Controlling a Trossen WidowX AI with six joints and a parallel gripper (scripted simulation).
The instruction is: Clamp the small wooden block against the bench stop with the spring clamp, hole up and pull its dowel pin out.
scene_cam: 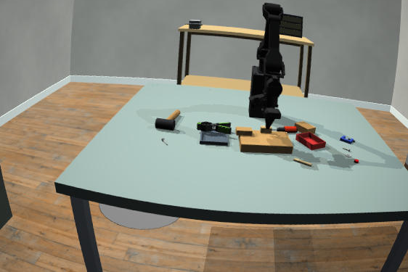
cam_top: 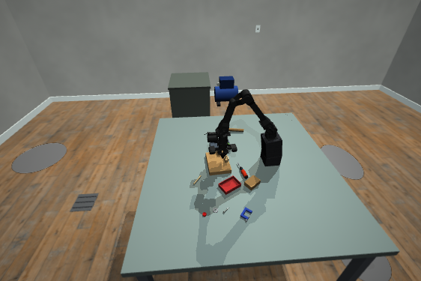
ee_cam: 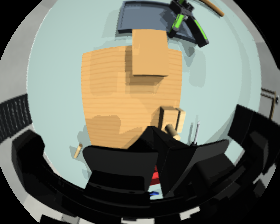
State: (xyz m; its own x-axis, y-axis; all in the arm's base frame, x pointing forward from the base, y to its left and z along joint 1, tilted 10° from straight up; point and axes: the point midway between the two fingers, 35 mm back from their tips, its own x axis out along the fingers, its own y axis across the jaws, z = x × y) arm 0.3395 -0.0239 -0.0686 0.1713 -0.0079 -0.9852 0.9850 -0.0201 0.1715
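Now: the dowel pin 40 mm below my hand and 20 mm behind it. The rest, counted from my hand: red tray 200 mm to the left, 80 mm below; wooden board 80 mm below, 30 mm ahead, 10 mm to the right; dark tray 200 mm to the right, 80 mm below, 30 mm behind.
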